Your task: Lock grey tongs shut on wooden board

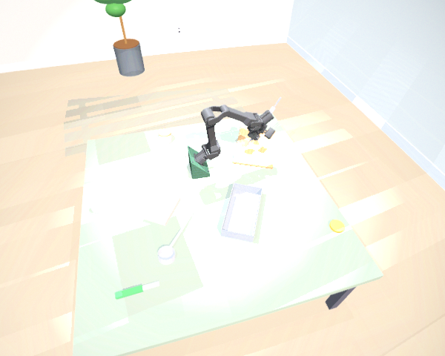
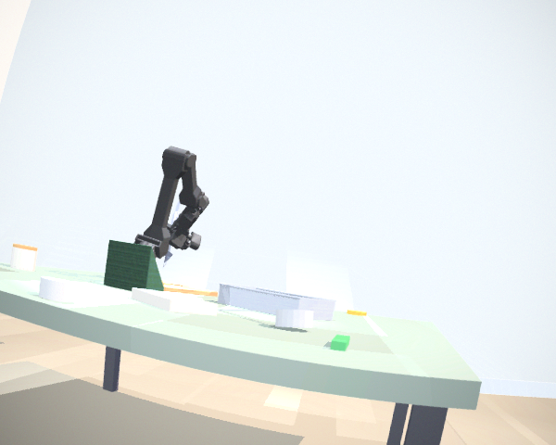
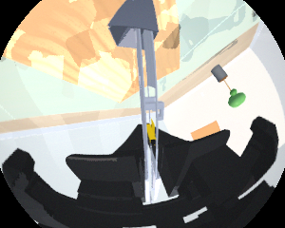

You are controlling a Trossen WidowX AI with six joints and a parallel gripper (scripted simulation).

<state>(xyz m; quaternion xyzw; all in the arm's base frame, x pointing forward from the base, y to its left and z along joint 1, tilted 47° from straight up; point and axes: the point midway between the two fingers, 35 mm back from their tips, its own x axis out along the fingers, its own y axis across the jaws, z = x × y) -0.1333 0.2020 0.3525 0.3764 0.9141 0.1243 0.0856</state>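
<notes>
My gripper tip is 10 mm short of the wooden board, 30 mm to the left of it and 140 mm above it. The rest, counted from my gripper tip: roasting tin 510 mm ahead, 230 mm to the right, 120 mm below; yellow disc 670 mm ahead, 220 mm to the left, 140 mm below; pale flat block 410 mm ahead, 630 mm to the right, 140 mm below.
</notes>
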